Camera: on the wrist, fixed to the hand. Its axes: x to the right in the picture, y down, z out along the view.
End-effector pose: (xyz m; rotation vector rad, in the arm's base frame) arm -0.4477 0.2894 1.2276 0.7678 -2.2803 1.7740
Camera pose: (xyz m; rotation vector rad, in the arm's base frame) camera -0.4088 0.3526 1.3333 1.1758 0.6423 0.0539
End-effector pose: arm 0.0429 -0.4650 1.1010 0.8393 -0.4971 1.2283
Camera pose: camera 0.1265 -0.4155 1.0160 0.1560 1.3996 -1.3103
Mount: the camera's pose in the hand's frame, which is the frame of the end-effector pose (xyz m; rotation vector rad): -0.0080 -0.0990 -0.0825 -0.1119 -0.9431 2.9684
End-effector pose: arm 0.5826 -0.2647 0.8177 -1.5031 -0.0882 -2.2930
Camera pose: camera 0.4783 -0.1931 0.7918 -0.6366 1.0488 0.7411
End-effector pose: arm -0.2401 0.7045 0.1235 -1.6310 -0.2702 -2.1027
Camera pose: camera -0.3563 0.7579 0.1053 -0.7648 1.1700 0.8681
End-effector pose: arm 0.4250 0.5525 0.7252 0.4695 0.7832 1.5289
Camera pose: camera 0.4372 0.5258 0.5995 -1.2183 0.9728 -1.3389
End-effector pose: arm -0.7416 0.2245 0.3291 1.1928 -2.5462 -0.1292
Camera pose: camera -0.6373 0.1712 0.3834 2.4034 1.2706 0.0116
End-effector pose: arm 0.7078 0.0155 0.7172 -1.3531 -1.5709 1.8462
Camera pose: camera 0.7507 0.0862 0.8164 0.7374 -0.7941 -0.6554
